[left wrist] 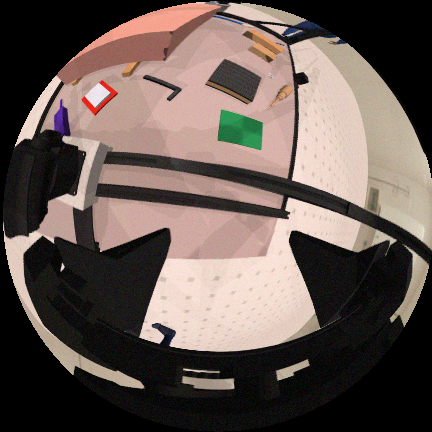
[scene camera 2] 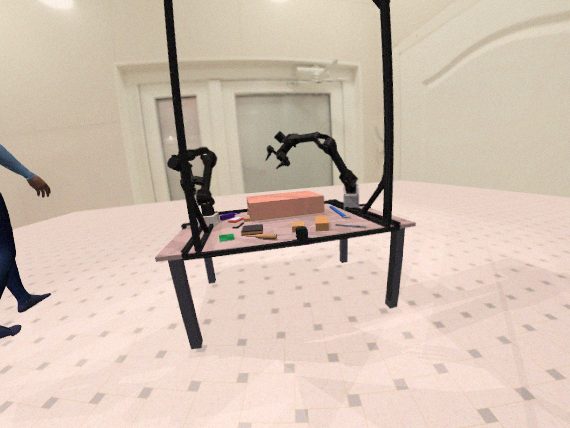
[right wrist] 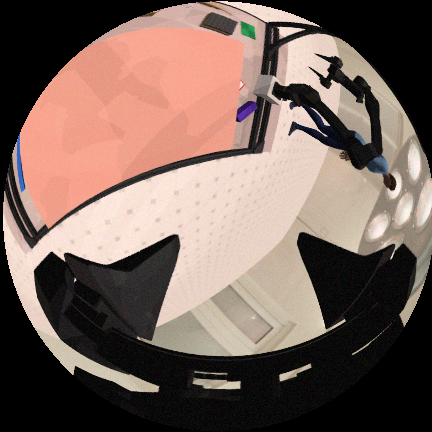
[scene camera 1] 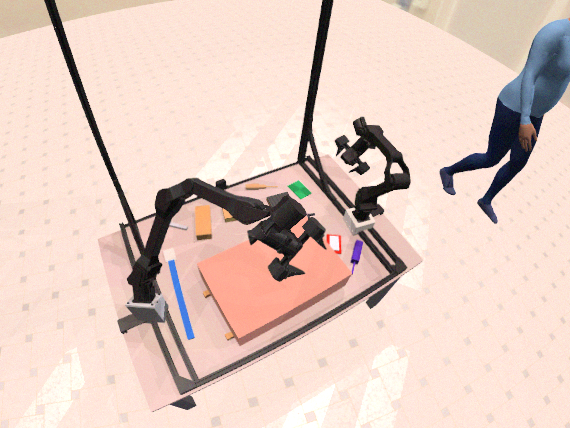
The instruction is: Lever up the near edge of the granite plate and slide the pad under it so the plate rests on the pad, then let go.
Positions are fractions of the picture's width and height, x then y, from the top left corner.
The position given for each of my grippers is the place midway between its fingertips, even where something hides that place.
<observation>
My left gripper (left wrist: 0.54, 0.55) is open, holding nothing. My right gripper (scene camera 1: 0.55, 0.61) is open, with nothing in its grasp. Further things: a granite plate (scene camera 1: 0.44, 0.70).
The granite plate shows as well in the left wrist view (left wrist: 0.36, 0.10), in scene camera 2 (scene camera 2: 0.46, 0.48) and in the right wrist view (right wrist: 0.38, 0.22). My right gripper also shows in the right wrist view (right wrist: 0.56, 0.55).
</observation>
